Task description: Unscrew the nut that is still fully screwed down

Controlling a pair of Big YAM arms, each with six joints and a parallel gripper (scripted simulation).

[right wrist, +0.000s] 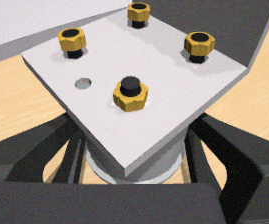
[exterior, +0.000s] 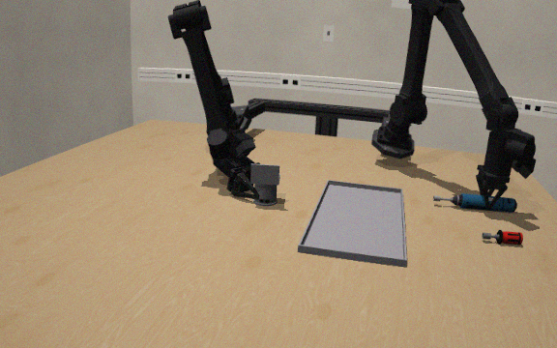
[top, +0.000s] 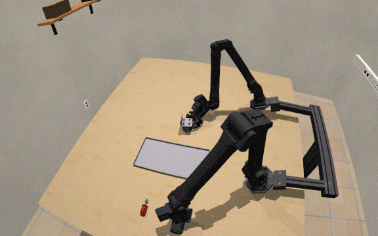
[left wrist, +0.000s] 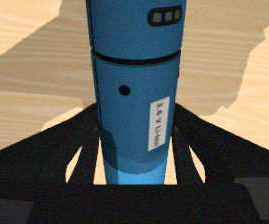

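My right hand is 5 cm below the grey bracket. Also, from my right hand: shallow grey tray 25 cm to the left, 4 cm ahead, 2 cm below; small red-handled screwdriver 59 cm to the left, 9 cm ahead, 1 cm below.
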